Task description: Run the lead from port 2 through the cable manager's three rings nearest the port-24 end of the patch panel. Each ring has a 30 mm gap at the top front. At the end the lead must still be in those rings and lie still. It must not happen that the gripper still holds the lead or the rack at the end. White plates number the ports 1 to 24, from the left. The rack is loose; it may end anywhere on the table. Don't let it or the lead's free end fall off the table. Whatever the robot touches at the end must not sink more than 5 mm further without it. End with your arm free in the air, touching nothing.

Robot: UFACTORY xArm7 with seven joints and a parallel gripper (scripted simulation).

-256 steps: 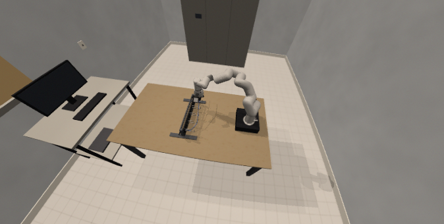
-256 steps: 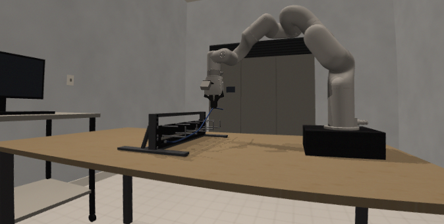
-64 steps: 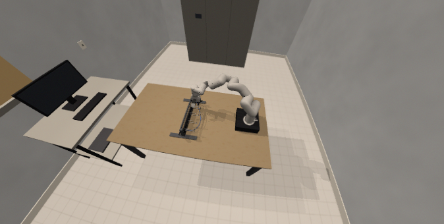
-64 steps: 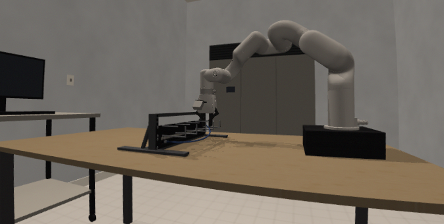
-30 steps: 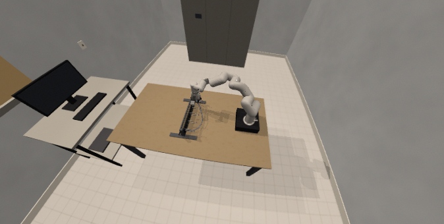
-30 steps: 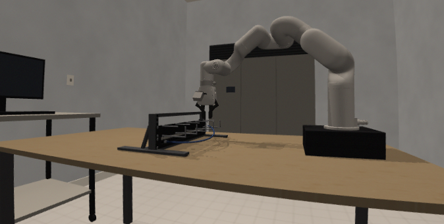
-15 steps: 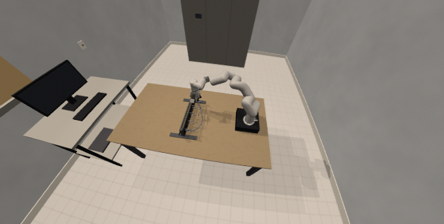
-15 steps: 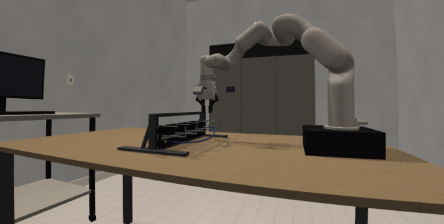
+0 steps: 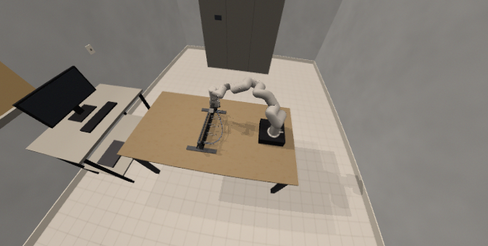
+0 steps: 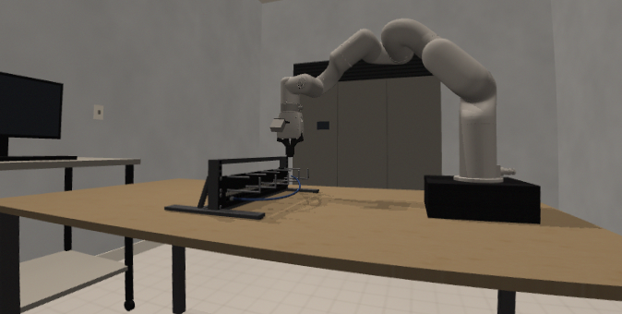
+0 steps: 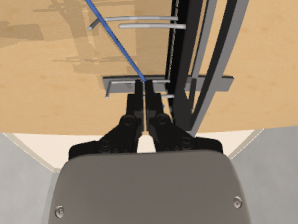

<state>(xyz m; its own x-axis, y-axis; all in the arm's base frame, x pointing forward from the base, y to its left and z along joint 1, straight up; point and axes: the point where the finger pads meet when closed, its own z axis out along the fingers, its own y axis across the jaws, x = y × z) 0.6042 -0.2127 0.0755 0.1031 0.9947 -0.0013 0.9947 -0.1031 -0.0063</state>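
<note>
My hand is 140 mm to the right of the black rack, 100 mm above it and 80 mm short of it.
</note>
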